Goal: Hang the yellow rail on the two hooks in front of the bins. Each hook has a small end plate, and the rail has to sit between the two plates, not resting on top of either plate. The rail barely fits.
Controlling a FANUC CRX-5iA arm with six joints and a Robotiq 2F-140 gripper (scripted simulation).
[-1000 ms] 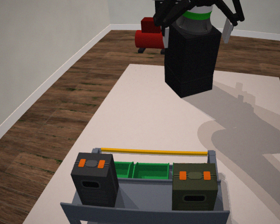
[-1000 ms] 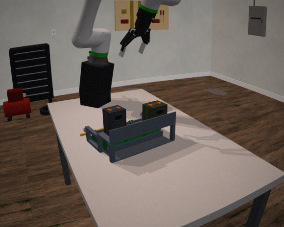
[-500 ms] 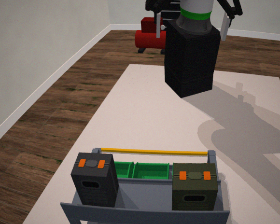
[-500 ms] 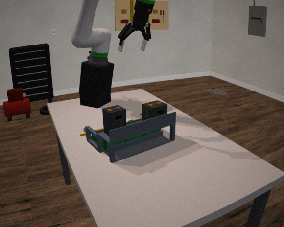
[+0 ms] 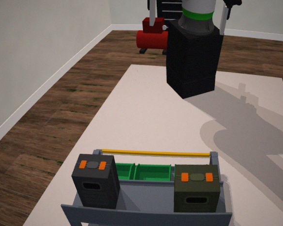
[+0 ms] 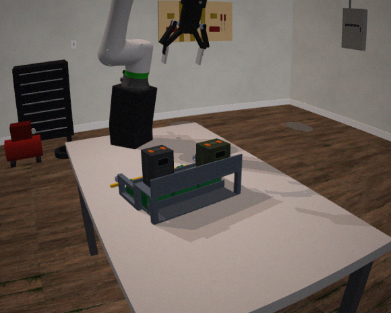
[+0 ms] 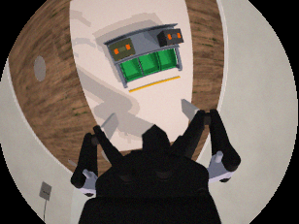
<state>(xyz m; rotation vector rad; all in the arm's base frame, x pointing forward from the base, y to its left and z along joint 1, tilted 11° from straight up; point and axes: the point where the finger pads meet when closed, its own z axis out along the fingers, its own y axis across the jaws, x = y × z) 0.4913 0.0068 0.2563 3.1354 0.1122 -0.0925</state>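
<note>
Right now my hand is 80 mm past the yellow rail, 110 mm to the left of it and 480 mm above it. Round my hand: rack shelf 180 mm ahead, 60 mm to the right, 390 mm below.
</note>
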